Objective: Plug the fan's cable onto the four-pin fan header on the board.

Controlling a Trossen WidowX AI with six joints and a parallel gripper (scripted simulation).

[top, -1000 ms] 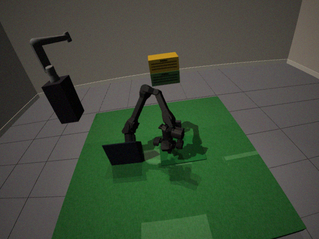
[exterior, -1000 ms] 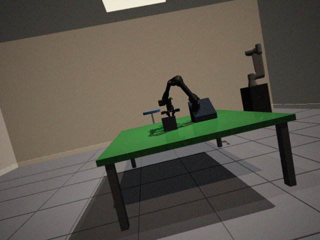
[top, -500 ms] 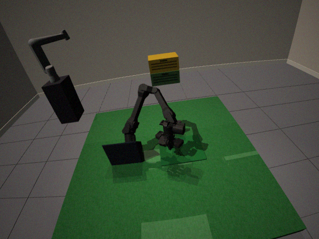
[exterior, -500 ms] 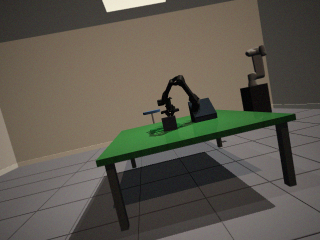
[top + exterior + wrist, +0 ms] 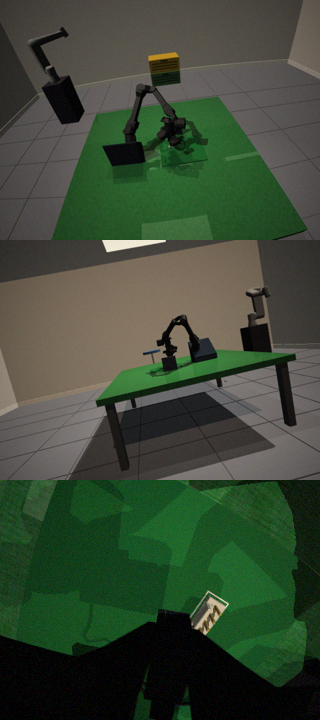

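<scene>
Now: the four-pin header 3 cm to the left of my gripper tip and 6 cm below it. Round my gripper tip: black fan plug: 1 cm ahead, 1 cm above; then green board: 7 cm ahead, 1 cm to the right, 8 cm below; then fan: 4 cm ahead, 16 cm to the left, 1 cm below.
</scene>
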